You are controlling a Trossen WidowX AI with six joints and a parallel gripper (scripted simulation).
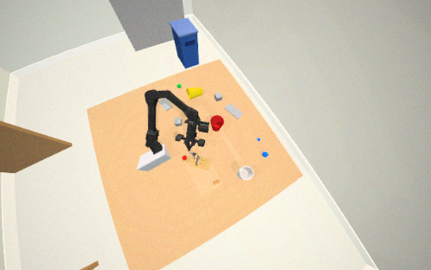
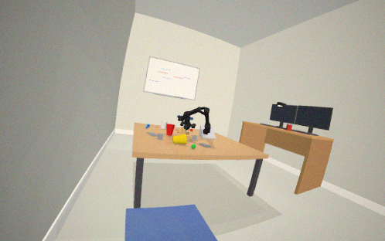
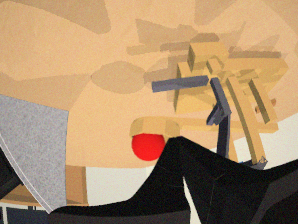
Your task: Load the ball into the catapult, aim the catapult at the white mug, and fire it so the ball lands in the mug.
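My gripper tip is 50 mm past the red ball, 20 mm to the left of it and 10 mm above it. Also, from my gripper tip: red cup 270 mm ahead, 80 mm to the left, 40 mm below; then tan wooden catapult 10 mm ahead, 50 mm to the right, 20 mm below; then small wooden block 60 mm ahead, 260 mm to the right, 70 mm below.
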